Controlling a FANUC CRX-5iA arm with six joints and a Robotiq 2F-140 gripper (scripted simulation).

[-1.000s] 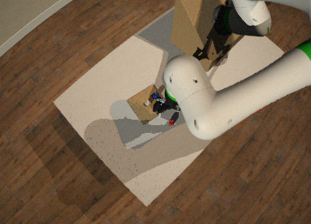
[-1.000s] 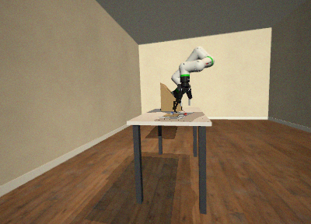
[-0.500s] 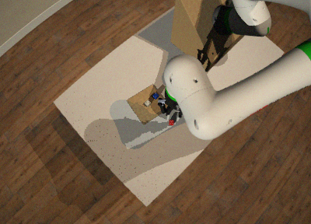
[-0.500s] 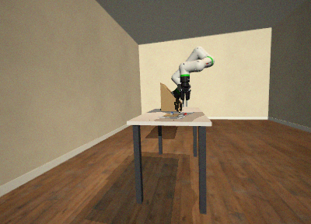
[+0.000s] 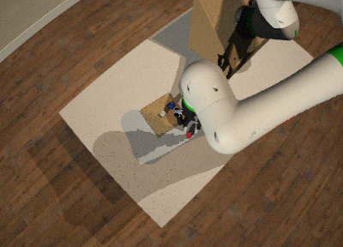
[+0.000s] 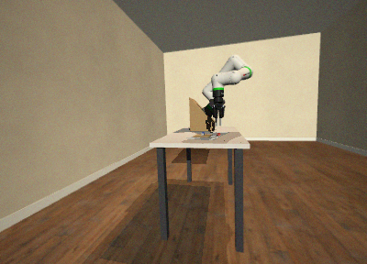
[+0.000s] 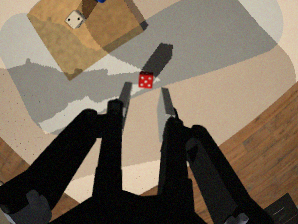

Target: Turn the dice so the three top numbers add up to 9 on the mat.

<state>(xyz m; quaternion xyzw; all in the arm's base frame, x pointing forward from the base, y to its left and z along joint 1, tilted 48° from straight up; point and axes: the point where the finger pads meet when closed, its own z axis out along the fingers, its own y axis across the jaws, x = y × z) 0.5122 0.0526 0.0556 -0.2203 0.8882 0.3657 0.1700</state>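
Now: hand 10 cm above the red die. Round my hand: white die 14 cm to the right, 10 cm below; then mat 13 cm to the right, 11 cm below; then blue die 13 cm to the right, 10 cm below, 6 cm behind.
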